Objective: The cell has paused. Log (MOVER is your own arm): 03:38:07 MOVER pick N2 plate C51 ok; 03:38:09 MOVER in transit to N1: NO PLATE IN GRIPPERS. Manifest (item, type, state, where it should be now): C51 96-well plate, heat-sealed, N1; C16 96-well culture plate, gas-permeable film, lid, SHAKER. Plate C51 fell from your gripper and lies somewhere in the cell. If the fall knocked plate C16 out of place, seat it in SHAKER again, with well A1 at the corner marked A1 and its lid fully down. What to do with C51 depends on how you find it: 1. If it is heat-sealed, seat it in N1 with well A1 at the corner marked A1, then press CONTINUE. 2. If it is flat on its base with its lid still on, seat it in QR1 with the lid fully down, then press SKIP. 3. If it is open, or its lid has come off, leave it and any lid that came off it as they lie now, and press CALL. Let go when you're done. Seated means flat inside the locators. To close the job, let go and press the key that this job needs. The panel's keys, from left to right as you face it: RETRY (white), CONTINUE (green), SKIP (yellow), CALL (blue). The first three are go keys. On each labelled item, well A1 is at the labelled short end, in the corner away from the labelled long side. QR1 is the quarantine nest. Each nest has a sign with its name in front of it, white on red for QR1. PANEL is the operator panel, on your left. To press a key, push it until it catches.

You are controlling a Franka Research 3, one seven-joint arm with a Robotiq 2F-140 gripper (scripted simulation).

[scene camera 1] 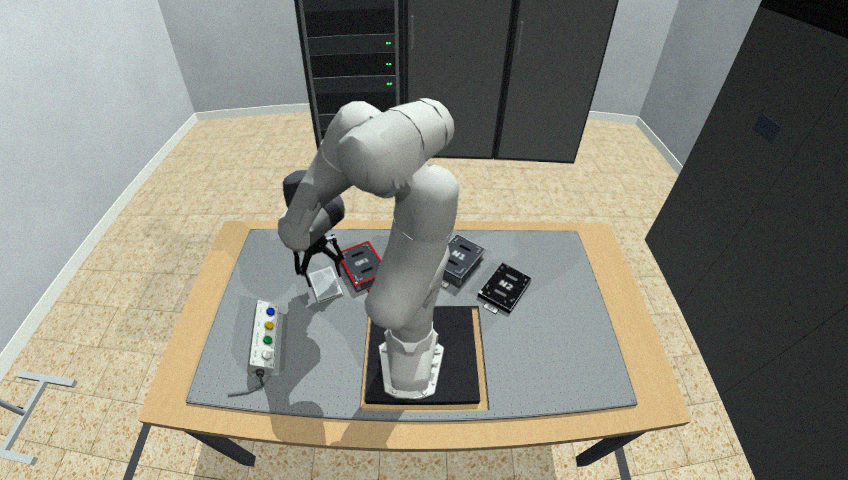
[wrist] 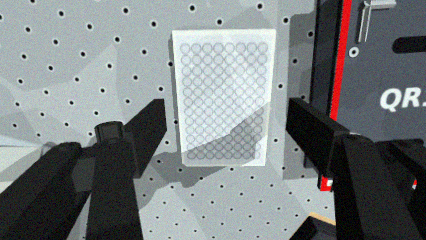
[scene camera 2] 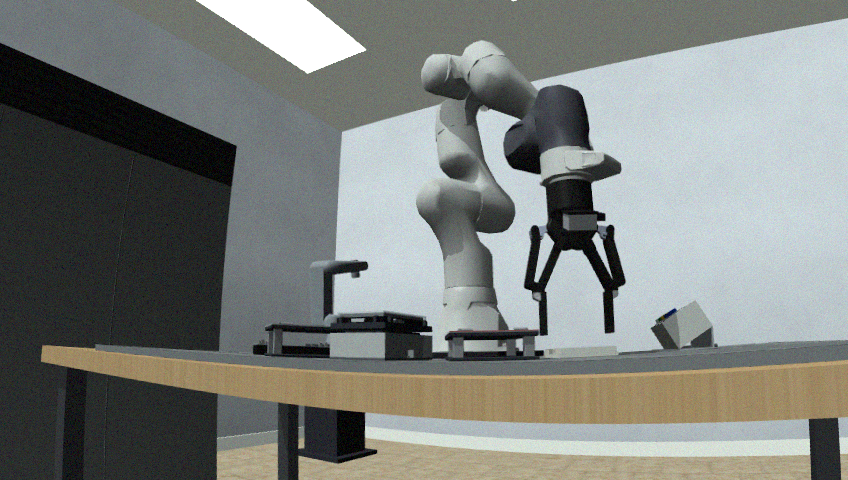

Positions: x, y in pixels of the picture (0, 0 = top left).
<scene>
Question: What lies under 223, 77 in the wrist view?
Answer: A white 96-well plate.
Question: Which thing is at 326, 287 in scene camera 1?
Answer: A white 96-well plate.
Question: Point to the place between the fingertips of the gripper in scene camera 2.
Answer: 577, 334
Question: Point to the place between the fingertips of the gripper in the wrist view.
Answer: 226, 114
</scene>
